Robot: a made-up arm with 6 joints.
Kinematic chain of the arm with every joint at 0, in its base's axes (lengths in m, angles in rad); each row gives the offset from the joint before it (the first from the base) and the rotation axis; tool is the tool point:
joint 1: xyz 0 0 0.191 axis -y
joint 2: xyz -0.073 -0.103 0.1 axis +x
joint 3: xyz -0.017 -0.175 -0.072 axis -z
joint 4: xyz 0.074 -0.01 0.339 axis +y
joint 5: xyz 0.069 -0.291 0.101 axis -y
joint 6: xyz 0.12 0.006 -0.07 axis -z
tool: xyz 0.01 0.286 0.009
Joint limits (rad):
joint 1: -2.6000..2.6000
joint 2: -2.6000..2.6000
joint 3: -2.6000..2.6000
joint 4: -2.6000..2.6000
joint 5: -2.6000..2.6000
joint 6: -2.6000..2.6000
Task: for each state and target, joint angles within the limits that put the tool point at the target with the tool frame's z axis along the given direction. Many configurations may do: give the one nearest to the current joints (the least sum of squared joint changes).
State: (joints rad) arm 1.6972 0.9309 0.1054 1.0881 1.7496 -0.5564
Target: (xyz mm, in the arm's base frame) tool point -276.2 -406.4 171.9 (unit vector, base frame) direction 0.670 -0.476 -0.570
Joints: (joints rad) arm 2.2352 0.9370 -0.4569 0.7376 2.0254 -0.3021
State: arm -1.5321 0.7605 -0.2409 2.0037 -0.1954 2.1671
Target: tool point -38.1 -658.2 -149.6 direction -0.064 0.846 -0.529
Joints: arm -0.7740 0.6892 -0.8698 2.5349 -0.0803 2.6000
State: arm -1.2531 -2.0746 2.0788 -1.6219 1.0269 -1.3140
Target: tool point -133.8 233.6 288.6 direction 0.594 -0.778 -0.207
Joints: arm -1.1746 -2.4677 2.4971 -1.7147 0.8737 -0.6003
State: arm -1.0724 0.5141 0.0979 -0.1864 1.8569 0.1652
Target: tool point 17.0 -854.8 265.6 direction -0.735 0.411 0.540
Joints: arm -0.8792 1.2441 -0.0881 -0.0824 1.9666 0.8186
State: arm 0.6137 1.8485 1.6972 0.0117 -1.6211 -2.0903
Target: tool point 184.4 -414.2 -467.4 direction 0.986 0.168 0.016
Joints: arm 1.0550 1.8419 1.0458 -0.0810 -1.5861 -2.3656
